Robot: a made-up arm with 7 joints.
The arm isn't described. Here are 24 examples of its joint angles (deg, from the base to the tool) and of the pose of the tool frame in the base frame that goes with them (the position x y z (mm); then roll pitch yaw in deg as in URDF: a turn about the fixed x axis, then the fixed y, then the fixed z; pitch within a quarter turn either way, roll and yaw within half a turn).
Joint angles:
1: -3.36 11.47 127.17 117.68 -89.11 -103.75 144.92
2: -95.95 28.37 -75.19 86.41 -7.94 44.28 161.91
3: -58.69 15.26 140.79 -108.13 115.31 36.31 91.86
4: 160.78 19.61 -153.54 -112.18 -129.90 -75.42 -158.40
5: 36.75 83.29 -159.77 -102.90 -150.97 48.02 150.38
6: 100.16 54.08 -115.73 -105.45 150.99 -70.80 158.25
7: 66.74 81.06 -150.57 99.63 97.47 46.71 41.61
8: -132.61 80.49 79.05 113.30 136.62 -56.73 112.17
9: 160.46 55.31 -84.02 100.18 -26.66 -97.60 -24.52
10: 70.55 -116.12 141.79 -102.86 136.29 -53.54 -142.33
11: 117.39 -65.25 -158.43 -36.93 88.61 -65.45 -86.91
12: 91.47 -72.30 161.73 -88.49 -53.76 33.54 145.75
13: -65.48 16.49 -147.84 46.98 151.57 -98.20 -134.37
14: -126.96 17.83 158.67 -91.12 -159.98 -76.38 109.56
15: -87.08 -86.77 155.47 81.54 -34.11 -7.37 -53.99
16: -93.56 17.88 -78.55 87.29 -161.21 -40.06 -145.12
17: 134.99 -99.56 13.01 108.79 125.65 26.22 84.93
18: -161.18 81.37 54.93 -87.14 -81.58 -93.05 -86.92
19: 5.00 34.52 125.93 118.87 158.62 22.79 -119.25
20: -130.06 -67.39 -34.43 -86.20 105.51 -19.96 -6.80
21: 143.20 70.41 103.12 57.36 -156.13 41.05 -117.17
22: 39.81 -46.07 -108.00 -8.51 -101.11 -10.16 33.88
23: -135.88 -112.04 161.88 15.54 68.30 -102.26 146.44
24: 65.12 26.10 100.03 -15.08 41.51 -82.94 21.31
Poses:
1: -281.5 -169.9 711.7 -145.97 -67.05 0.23
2: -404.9 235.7 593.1 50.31 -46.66 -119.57
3: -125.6 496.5 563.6 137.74 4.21 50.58
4: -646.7 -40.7 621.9 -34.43 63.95 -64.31
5: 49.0 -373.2 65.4 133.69 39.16 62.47
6: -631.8 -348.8 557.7 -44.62 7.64 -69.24
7: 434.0 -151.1 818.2 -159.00 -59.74 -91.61
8: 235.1 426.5 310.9 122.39 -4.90 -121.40
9: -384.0 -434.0 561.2 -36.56 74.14 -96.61
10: 34.5 584.8 692.8 -151.94 9.04 24.73
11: 9.5 671.9 993.4 -178.67 -67.46 32.25
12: 53.8 359.4 1090.0 -90.87 -1.57 -91.65
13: -124.4 -141.6 1083.9 137.55 -17.04 173.67
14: -500.4 371.6 875.2 -75.90 -22.81 -54.83
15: 208.9 -474.2 -83.7 59.03 16.09 83.82
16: -469.1 212.2 709.4 122.74 -28.04 105.99
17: 55.0 456.7 832.1 -86.18 -30.45 -79.99
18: -446.1 6.5 931.8 -115.04 -37.67 -109.87
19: -136.7 -429.3 817.6 -150.53 -61.49 96.17
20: 673.3 -216.6 139.2 67.86 31.47 135.72
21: -833.3 -105.8 702.7 -17.83 -2.63 -72.97
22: -560.8 349.1 1154.8 -134.68 -3.73 47.71
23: 680.9 -358.6 144.6 -52.82 14.64 113.03
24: 369.9 -335.6 1086.3 14.75 12.31 75.16
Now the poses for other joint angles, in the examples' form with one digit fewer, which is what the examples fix.
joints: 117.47 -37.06 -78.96 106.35 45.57 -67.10 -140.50
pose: 481 -17 766 176.4 59.1 -64.6
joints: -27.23 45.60 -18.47 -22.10 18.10 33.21 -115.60
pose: 687 133 1136 -58.9 47.1 71.1
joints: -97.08 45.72 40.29 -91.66 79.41 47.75 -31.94
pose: -117 -57 1094 -77.5 32.8 -32.9
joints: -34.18 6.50 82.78 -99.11 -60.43 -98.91 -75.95
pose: -337 131 789 148.5 -2.4 144.8
